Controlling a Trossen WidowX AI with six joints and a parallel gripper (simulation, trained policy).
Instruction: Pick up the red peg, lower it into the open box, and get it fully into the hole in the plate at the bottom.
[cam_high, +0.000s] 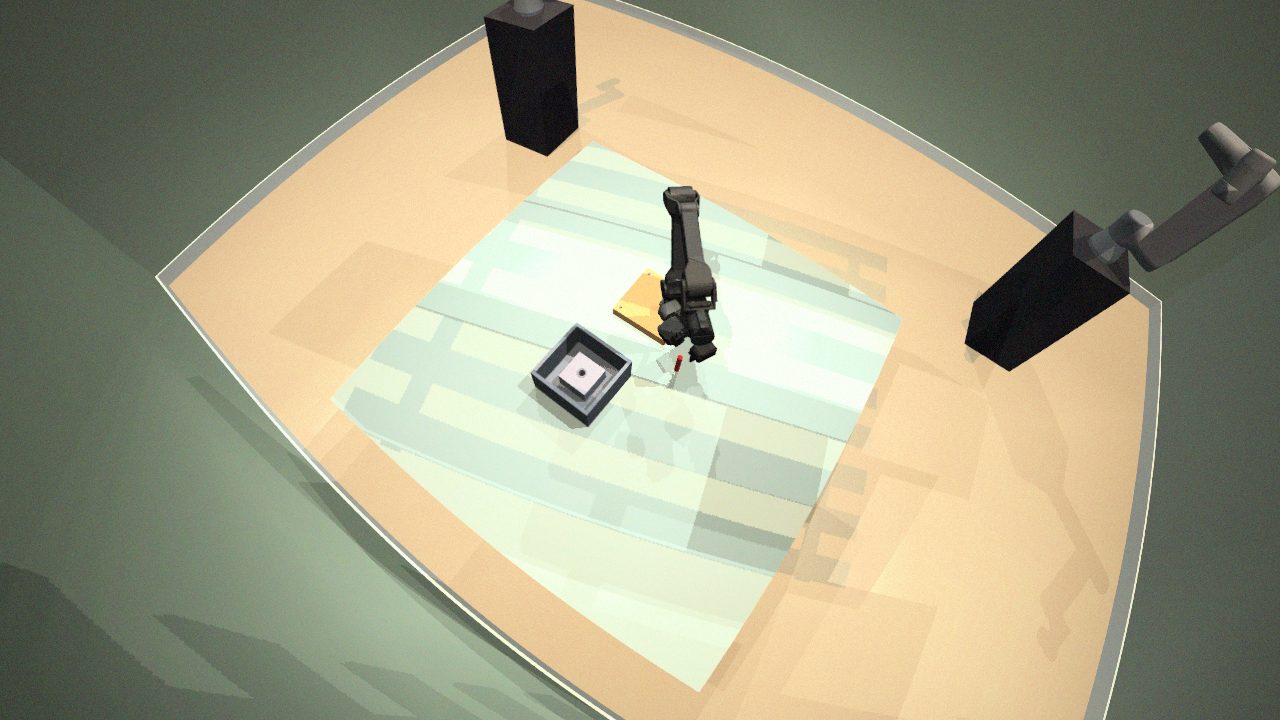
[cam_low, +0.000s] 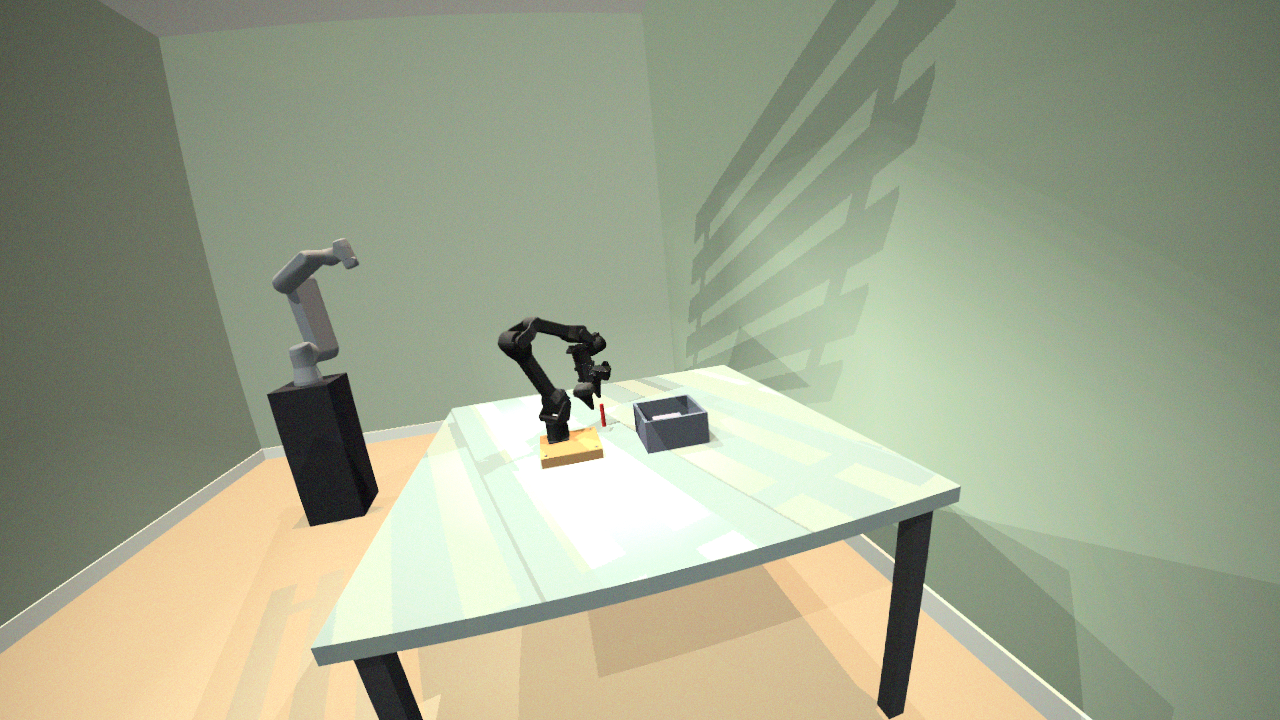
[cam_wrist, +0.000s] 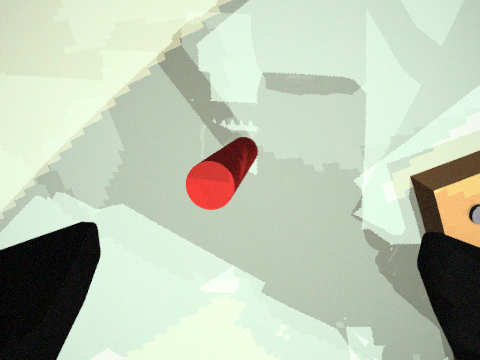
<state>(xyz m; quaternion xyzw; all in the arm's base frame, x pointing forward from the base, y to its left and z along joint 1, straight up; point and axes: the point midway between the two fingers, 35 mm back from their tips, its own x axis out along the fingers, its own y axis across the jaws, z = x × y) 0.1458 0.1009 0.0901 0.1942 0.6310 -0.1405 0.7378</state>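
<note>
My gripper tip is now 2 cm short of the red peg, 1 cm to the right of it and 5 cm above it. Round my gripper tip: grey box (19 cm ahead, 19 cm to the right, 6 cm below).
</note>
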